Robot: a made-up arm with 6 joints. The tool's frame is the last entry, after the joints. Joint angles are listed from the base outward.
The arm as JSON. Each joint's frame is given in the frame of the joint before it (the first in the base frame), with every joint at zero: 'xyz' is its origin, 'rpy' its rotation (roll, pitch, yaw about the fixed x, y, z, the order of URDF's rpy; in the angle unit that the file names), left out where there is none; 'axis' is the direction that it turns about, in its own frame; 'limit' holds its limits. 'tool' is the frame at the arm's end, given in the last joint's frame.
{
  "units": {
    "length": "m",
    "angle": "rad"
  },
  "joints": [
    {
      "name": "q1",
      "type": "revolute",
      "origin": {
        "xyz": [
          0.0,
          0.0,
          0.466
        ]
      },
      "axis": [
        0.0,
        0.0,
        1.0
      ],
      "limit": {
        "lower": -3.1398,
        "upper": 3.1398
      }
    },
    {
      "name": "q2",
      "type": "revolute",
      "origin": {
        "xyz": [
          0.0,
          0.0,
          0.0
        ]
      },
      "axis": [
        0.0,
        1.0,
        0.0
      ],
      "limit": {
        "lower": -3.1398,
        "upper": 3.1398
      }
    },
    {
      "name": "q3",
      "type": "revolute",
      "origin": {
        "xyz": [
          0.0,
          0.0,
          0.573
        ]
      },
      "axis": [
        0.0,
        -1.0,
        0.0
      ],
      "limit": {
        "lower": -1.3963,
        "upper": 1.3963
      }
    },
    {
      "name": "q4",
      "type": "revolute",
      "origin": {
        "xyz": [
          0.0,
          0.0,
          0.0
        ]
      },
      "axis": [
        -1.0,
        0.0,
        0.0
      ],
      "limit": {
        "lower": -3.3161,
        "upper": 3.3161
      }
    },
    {
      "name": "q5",
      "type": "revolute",
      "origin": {
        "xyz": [
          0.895,
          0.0,
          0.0
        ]
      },
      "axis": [
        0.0,
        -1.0,
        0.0
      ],
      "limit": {
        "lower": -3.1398,
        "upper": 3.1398
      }
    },
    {
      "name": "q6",
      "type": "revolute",
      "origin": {
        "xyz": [
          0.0,
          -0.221,
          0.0
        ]
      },
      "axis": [
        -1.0,
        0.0,
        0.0
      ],
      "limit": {
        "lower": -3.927,
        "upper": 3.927
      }
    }
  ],
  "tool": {
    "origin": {
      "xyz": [
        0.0,
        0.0,
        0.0
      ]
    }
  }
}
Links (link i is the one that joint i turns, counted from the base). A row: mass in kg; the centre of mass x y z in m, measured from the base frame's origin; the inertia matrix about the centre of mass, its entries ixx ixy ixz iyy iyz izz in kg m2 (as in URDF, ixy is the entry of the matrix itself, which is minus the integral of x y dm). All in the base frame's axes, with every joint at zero. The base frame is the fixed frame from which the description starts. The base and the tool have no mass.
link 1: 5.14; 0.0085 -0.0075 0.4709; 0.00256 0 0 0.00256 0 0.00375
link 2: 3.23; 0.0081 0.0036 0.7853; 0.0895 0 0 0.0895 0 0.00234
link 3: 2; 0.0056 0.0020 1.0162; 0.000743 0 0 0.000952 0 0.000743
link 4: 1.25; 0.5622 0.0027 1.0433; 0.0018 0 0 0.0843 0 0.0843
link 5: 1.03; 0.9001 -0.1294 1.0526; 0.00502 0 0 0.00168 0 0.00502
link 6: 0.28; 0.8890 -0.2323 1.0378; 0.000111 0 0 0.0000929 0 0.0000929
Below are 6 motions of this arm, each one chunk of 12 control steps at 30 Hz.
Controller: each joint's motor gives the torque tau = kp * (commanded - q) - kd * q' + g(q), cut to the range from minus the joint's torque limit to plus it. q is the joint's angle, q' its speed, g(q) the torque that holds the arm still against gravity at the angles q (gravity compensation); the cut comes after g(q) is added. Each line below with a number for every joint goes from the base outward.
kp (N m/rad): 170 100 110 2.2 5.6 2.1
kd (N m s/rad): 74 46 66 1.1 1.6 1.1
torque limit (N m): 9 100 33 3 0.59 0.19
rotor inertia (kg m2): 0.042 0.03 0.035 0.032 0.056 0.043
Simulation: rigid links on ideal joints. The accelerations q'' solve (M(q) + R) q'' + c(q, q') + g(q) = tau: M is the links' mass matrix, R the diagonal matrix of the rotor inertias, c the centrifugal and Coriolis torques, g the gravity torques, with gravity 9.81 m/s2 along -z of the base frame. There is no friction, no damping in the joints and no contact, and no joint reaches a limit. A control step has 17 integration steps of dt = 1/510 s. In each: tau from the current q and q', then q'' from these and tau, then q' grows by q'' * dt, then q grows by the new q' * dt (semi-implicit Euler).
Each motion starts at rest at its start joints. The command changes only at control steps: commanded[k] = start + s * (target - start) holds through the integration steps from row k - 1 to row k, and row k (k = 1, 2, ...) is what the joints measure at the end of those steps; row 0 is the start. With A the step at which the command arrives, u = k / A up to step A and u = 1 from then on. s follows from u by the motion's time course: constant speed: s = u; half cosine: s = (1 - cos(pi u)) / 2; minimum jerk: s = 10 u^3 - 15 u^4 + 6 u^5; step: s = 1 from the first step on.
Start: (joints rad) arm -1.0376 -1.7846 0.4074 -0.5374 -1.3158 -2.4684
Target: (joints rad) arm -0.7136 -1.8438 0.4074 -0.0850 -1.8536 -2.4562
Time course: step
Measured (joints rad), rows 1 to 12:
1: -1.0362 -1.7855 0.4065 -0.5318 -1.3215 -2.4682
2: -1.0320 -1.7873 0.4057 -0.5202 -1.3381 -2.4677
3: -1.0249 -1.7896 0.4052 -0.5050 -1.3654 -2.4671
4: -1.0149 -1.7923 0.4051 -0.4878 -1.4035 -2.4665
5: -1.0022 -1.7953 0.4051 -0.4693 -1.4495 -2.4660
6: -0.9866 -1.7985 0.4053 -0.4502 -1.4962 -2.4655
7: -0.9686 -1.8017 0.4057 -0.4303 -1.5397 -2.4650
8: -0.9500 -1.8049 0.4060 -0.4090 -1.5788 -2.4645
9: -0.9317 -1.8080 0.4063 -0.3866 -1.6134 -2.4640
10: -0.9143 -1.8109 0.4066 -0.3640 -1.6437 -2.4635
11: -0.8980 -1.8138 0.4069 -0.3418 -1.6702 -2.4630
12: -0.8828 -1.8164 0.4073 -0.3205 -1.6933 -2.4625

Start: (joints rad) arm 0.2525 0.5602 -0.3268 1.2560 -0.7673 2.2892
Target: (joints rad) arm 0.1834 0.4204 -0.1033 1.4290 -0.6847 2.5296
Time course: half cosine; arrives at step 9
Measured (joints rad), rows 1 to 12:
1: 0.2524 0.5602 -0.3266 1.2562 -0.7672 2.2894
2: 0.2521 0.5601 -0.3259 1.2569 -0.7667 2.2902
3: 0.2512 0.5596 -0.3240 1.2587 -0.7655 2.2923
4: 0.2496 0.5585 -0.3207 1.2619 -0.7632 2.2962
5: 0.2473 0.5564 -0.3157 1.2665 -0.7597 2.3022
6: 0.2443 0.5531 -0.3091 1.2725 -0.7550 2.3104
7: 0.2407 0.5485 -0.3010 1.2797 -0.7494 2.3205
8: 0.2368 0.5427 -0.2918 1.2876 -0.7432 2.3319
9: 0.2328 0.5360 -0.2822 1.2959 -0.7369 2.3439
10: 0.2290 0.5287 -0.2727 1.3039 -0.7308 2.3557
11: 0.2255 0.5211 -0.2633 1.3116 -0.7253 2.3671
12: 0.2222 0.5136 -0.2543 1.3190 -0.7203 2.3778

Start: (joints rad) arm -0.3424 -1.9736 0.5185 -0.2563 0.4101 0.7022
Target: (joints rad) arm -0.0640 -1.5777 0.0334 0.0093 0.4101 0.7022
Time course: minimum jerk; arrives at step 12
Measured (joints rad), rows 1 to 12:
1: -0.3424 -1.9736 0.5184 -0.2561 0.4101 0.7022
2: -0.3422 -1.9735 0.5179 -0.2548 0.4101 0.7022
3: -0.3414 -1.9732 0.5162 -0.2507 0.4101 0.7023
4: -0.3394 -1.9722 0.5127 -0.2419 0.4102 0.7024
5: -0.3358 -1.9697 0.5067 -0.2268 0.4102 0.7026
6: -0.3301 -1.9653 0.4978 -0.2048 0.4104 0.7029
7: -0.3222 -1.9583 0.4858 -0.1765 0.4105 0.7032
8: -0.3119 -1.9484 0.4711 -0.1434 0.4106 0.7036
9: -0.2992 -1.9355 0.4542 -0.1081 0.4107 0.7040
10: -0.2846 -1.9198 0.4358 -0.0738 0.4107 0.7043
11: -0.2690 -1.9018 0.4168 -0.0436 0.4105 0.7046
12: -0.2532 -1.8824 0.3978 -0.0200 0.4103 0.7048

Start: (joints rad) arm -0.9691 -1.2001 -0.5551 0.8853 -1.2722 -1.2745
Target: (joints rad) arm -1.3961 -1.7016 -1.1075 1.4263 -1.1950 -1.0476
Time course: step
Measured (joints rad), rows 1 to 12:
1: -0.9744 -1.2169 -0.5776 0.9083 -1.2681 -1.2716
2: -0.9888 -1.2443 -0.6084 0.9377 -1.2611 -1.2643
3: -1.0119 -1.2739 -0.6372 0.9651 -1.2538 -1.2536
4: -1.0398 -1.3036 -0.6636 0.9912 -1.2468 -1.2416
5: -1.0667 -1.3326 -0.6879 1.0162 -1.2406 -1.2294
6: -1.0917 -1.3603 -0.7105 1.0408 -1.2351 -1.2177
7: -1.1148 -1.3864 -0.7317 1.0649 -1.2302 -1.2065
8: -1.1362 -1.4107 -0.7517 1.0885 -1.2258 -1.1959
9: -1.1560 -1.4332 -0.7707 1.1112 -1.2220 -1.1860
10: -1.1743 -1.4541 -0.7886 1.1330 -1.2186 -1.1768
11: -1.1912 -1.4732 -0.8056 1.1537 -1.2156 -1.1681
12: -1.2068 -1.4909 -0.8217 1.1732 -1.2130 -1.1601

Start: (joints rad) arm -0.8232 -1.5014 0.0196 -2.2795 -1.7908 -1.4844
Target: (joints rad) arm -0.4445 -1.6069 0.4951 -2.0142 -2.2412 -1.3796
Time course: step
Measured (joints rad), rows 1 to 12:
1: -0.8212 -1.4983 0.0333 -2.2618 -1.7967 -1.4817
2: -0.8141 -1.4966 0.0547 -2.2360 -1.8143 -1.4764
3: -0.8016 -1.4981 0.0764 -2.2139 -1.8440 -1.4704
4: -0.7838 -1.5015 0.0978 -2.1974 -1.8829 -1.4644
5: -0.7615 -1.5064 0.1188 -2.1861 -1.9234 -1.4587
6: -0.7382 -1.5122 0.1392 -2.1770 -1.9616 -1.4533
7: -0.7160 -1.5187 0.1590 -2.1687 -1.9962 -1.4483
8: -0.6953 -1.5254 0.1779 -2.1613 -2.0270 -1.4437
9: -0.6761 -1.5322 0.1960 -2.1546 -2.0541 -1.4395
10: -0.6583 -1.5388 0.2132 -2.1485 -2.0779 -1.4355
11: -0.6418 -1.5452 0.2294 -2.1429 -2.0987 -1.4319
12: -0.6265 -1.5513 0.2449 -2.1377 -2.1169 -1.4285

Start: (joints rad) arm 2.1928 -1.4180 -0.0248 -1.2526 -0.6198 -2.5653
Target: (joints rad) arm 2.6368 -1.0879 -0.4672 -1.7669 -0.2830 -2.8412
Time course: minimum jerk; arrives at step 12
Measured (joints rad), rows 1 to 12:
1: 2.1929 -1.4180 -0.0249 -1.2526 -0.6197 -2.5653
2: 2.1936 -1.4179 -0.0253 -1.2529 -0.6191 -2.5656
3: 2.1960 -1.4176 -0.0266 -1.2539 -0.6171 -2.5665
4: 2.2010 -1.4165 -0.0296 -1.2562 -0.6125 -2.5686
5: 2.2097 -1.4142 -0.0348 -1.2603 -0.6041 -2.5724
6: 2.2226 -1.4099 -0.0428 -1.2666 -0.5913 -2.5784
7: 2.2396 -1.4032 -0.0537 -1.2752 -0.5740 -2.5865
8: 2.2606 -1.3938 -0.0673 -1.2862 -0.5527 -2.5968
9: 2.2842 -1.3815 -0.0833 -1.2992 -0.5285 -2.6088
10: 2.3090 -1.3668 -0.1008 -1.3140 -0.5030 -2.6219
11: 2.3337 -1.3502 -0.1191 -1.3302 -0.4777 -2.6354
12: 2.3571 -1.3324 -0.1374 -1.3479 -0.4540 -2.6487

